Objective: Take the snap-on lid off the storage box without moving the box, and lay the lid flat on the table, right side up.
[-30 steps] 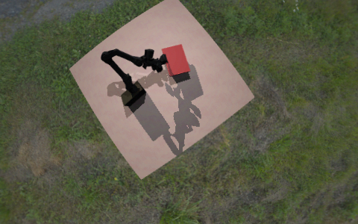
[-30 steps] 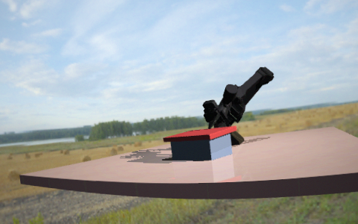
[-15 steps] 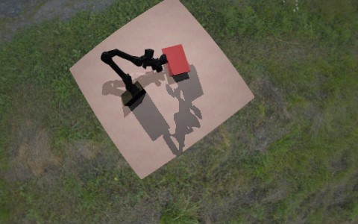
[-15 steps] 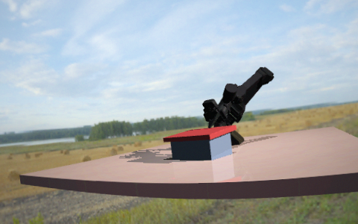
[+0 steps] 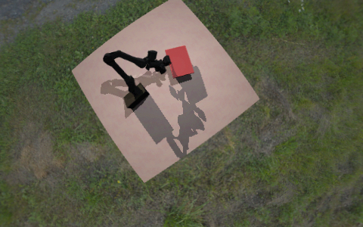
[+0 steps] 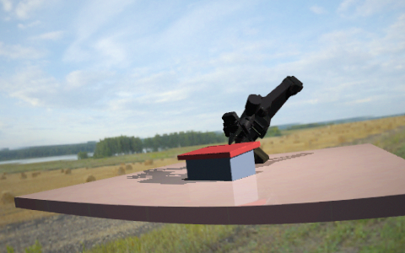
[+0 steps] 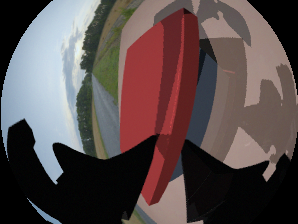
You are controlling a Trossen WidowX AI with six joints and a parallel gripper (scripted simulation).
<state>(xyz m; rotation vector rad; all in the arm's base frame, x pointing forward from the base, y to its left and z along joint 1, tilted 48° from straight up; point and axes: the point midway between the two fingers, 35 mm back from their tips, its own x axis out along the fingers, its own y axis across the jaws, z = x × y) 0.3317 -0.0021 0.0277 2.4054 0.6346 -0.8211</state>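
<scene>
The lid lies 7 cm ahead of my gripper tip and 3 cm to the right of it. Round my gripper tip: storage box (7 cm ahead, 3 cm to the right, 6 cm below).
</scene>
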